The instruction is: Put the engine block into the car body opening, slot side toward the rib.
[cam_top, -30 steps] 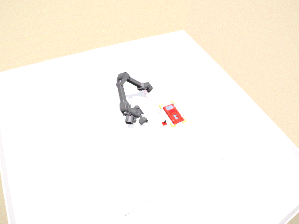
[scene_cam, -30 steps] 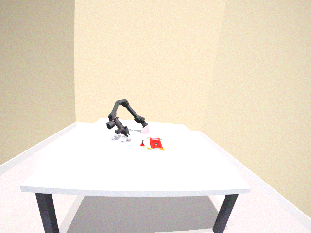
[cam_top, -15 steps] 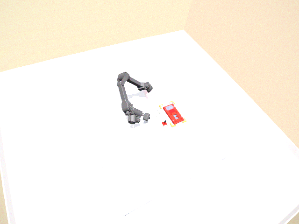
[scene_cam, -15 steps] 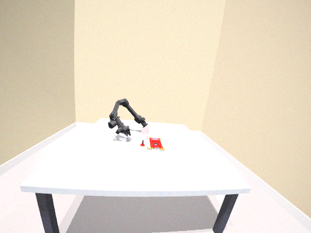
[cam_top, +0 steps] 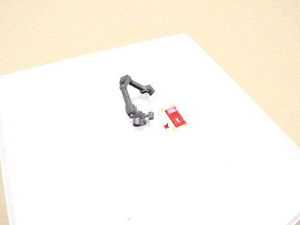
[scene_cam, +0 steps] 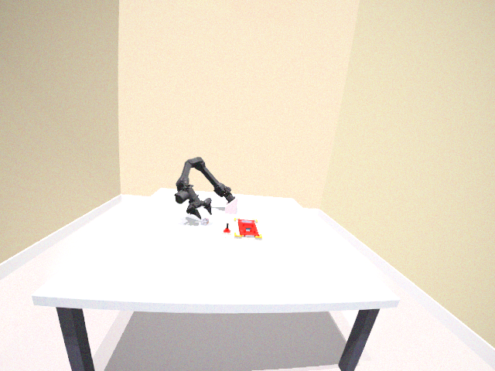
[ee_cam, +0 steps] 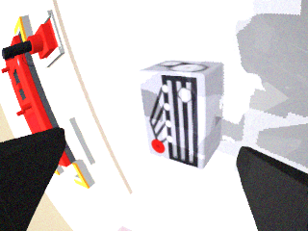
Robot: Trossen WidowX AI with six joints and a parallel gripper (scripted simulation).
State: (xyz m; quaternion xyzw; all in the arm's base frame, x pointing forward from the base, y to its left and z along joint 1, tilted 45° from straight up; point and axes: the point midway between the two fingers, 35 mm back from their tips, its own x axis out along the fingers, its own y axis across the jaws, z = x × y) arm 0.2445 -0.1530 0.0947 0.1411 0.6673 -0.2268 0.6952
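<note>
My gripper tip is 30 mm above the engine block, 10 mm to the left of it and 10 mm short of it.
</note>
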